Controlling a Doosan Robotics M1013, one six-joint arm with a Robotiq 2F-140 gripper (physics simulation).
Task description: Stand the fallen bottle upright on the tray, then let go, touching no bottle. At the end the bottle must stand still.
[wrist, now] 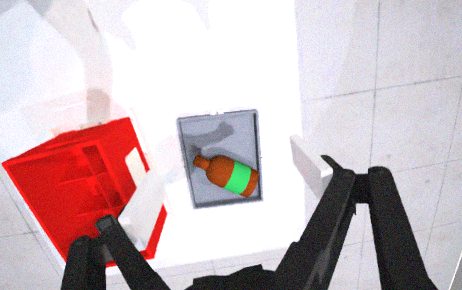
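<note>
A brown bottle with a green band lies on its side in the grey tray. Its neck points to the left and slightly up in the view, and its base is near the tray's right wall. My gripper is open, with one pale finger pad on each side of the view. The bottle shows in the gap between the pads, farther off from the camera than they are, and nothing is held.
A red crate with inner dividers stands left of the tray, partly behind the left finger. Both stand on a white table. The table's right edge is right of the tray, with tiled floor beyond it.
</note>
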